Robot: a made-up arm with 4 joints.
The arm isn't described. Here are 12 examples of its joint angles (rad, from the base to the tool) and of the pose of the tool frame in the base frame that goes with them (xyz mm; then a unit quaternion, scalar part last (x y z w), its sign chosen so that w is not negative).
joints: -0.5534 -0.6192 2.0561 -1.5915
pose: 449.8 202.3 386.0 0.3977 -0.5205 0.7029 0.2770
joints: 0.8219 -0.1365 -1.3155 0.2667
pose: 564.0 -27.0 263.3 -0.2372 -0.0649 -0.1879 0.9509
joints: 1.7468 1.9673 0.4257 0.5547
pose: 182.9 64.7 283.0 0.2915 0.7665 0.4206 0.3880
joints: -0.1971 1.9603 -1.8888 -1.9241
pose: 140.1 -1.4 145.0 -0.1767 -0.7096 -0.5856 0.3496
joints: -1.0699 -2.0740 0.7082 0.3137
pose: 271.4 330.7 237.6 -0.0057 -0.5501 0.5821 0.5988
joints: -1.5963 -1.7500 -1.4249 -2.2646
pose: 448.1 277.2 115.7 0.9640 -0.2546 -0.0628 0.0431
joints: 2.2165 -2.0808 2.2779 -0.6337
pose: 172.6 -269.3 65.5 -0.1062 0.9422 0.0735 0.3092
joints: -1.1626 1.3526 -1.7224 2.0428
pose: 324.0 -21.6 128.2 -0.9169 -0.3455 0.0052 0.1996
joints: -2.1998 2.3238 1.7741 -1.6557
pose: 254.2 -153.5 172.4 -0.3300 -0.1891 -0.2815 0.8810
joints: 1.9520 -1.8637 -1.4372 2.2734
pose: 352.0 -220.6 138.4 0.0261 -0.1794 0.8582 0.4801
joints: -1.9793 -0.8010 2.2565 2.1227
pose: 410.8 127.5 14.0 -0.1150 0.2100 -0.6338 0.7355
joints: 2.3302 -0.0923 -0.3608 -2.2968
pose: 501.9 -117.5 307.4 0.3318 -0.7633 0.4855 0.2675
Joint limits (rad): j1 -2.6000..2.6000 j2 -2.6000..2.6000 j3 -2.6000..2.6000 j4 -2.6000..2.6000
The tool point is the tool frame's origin. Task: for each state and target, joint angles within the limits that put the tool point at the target. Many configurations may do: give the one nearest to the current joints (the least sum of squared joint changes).
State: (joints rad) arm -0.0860 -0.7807 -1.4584 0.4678
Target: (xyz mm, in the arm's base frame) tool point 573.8 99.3 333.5
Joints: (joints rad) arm -0.2573 -0.6400 -1.1728 -0.2493
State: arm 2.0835 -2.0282 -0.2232 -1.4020
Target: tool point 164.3 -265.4 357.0
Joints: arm 1.5362 -2.6000 0.0001 -1.0606
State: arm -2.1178 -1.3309 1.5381 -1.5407
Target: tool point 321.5 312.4 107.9
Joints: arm -1.5361 -1.1841 1.8844 -1.7272
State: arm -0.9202 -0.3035 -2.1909 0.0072
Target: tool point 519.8 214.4 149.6
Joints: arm -1.4796 -0.5834 -2.2901 0.3735
